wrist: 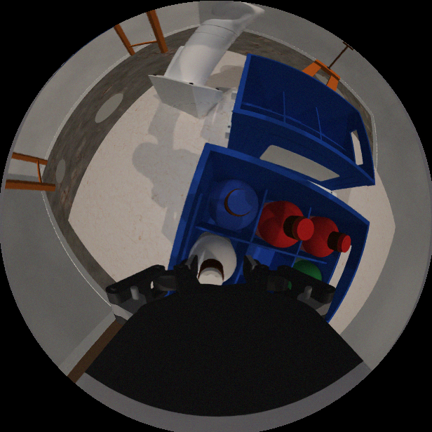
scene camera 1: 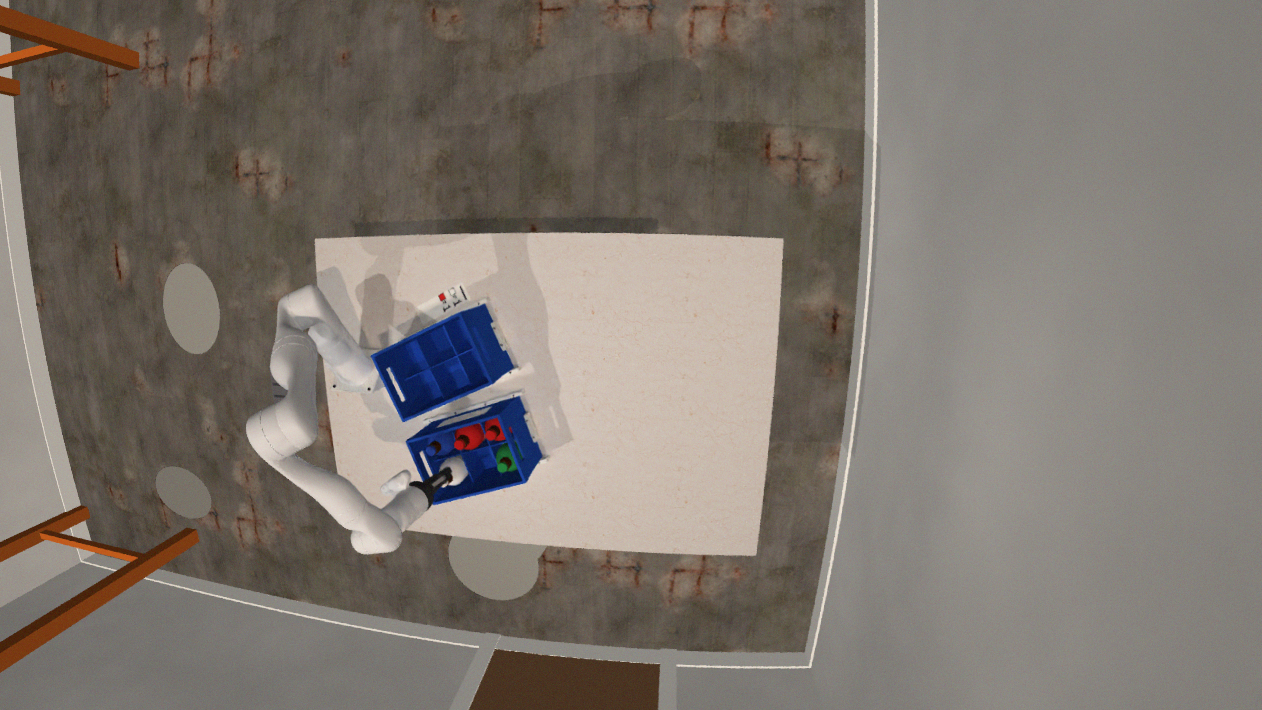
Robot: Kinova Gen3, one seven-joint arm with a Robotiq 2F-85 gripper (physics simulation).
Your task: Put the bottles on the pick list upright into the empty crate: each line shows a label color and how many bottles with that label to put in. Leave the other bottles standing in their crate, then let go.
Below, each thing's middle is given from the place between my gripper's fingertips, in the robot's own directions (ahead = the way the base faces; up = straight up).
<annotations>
My gripper is now 7 cm to the right of the blue bottle (wrist: 232, 204), 7 cm above it and 1 cm past it.
</annotations>
